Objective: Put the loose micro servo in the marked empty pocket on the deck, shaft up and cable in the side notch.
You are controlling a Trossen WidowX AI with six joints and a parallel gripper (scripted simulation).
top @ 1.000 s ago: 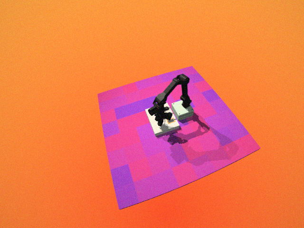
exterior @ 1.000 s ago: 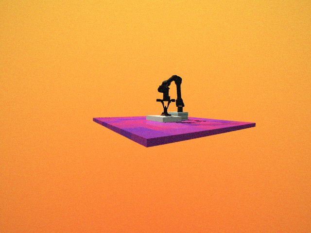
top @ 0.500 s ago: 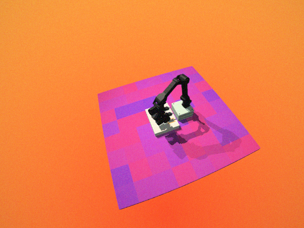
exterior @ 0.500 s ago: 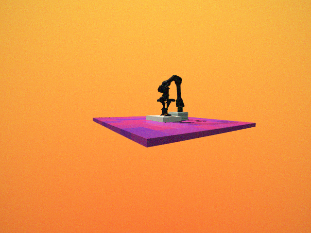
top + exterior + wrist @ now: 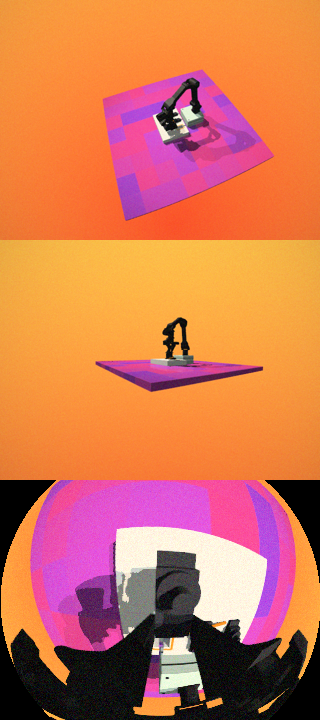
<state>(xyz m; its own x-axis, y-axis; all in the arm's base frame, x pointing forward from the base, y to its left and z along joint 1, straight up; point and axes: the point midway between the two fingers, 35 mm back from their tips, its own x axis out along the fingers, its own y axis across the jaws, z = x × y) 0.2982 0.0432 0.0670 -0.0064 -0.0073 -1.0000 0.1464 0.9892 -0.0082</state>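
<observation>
My gripper tip is now 8 cm to the left of the white robot deck and 10 cm above it.
</observation>
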